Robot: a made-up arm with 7 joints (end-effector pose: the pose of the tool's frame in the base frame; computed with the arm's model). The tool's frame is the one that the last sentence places. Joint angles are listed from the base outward.
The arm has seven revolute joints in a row. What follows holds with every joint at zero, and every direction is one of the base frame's.
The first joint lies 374 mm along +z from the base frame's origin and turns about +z.
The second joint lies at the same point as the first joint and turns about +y.
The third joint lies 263 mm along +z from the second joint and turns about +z.
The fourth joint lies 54 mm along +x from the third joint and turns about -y.
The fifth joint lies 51 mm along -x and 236 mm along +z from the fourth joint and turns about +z.
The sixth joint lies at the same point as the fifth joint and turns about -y.
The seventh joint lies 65 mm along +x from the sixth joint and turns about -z.
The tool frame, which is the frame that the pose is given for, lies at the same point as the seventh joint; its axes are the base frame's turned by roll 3.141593, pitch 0 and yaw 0 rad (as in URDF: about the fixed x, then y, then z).
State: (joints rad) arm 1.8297 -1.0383 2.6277 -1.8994 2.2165 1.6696 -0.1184
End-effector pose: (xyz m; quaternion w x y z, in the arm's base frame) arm -0.0863 -0.3710 0.2176 0.4775 0.0398 0.7990 -0.3633
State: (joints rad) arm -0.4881 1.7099 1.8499 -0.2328 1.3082 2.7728 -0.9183
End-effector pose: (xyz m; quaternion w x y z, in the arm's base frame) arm 0.4887 -0.1880 0.2580 0.6734 -0.1750 0.5686 -0.4389
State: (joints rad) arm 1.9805 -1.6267 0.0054 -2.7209 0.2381 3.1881 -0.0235
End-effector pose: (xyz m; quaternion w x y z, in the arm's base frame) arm 0.0570 -0.0962 0.6216 0.7685 -0.3198 -0.3854 -0.3984
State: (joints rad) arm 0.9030 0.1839 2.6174 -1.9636 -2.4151 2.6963 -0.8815
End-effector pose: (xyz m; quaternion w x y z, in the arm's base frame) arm -0.2429 -0.1195 0.5909 0.0001 0.6764 0.0584 -0.7342
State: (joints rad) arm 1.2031 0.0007 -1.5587 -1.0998 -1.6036 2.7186 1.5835
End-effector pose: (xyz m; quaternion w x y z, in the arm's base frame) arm 0.2699 -0.0367 0.7999 0.2642 0.4681 -0.2604 0.8020
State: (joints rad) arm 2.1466 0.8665 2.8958 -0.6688 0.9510 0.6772 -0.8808
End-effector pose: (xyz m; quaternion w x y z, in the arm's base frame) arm -0.1389 0.1942 0.8554 0.2512 0.8426 0.2946 0.3743
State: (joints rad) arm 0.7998 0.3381 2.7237 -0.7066 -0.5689 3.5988 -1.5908
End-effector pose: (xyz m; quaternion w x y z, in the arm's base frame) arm 0.0242 0.0492 0.8705 0.6560 0.0175 0.0495 -0.7529
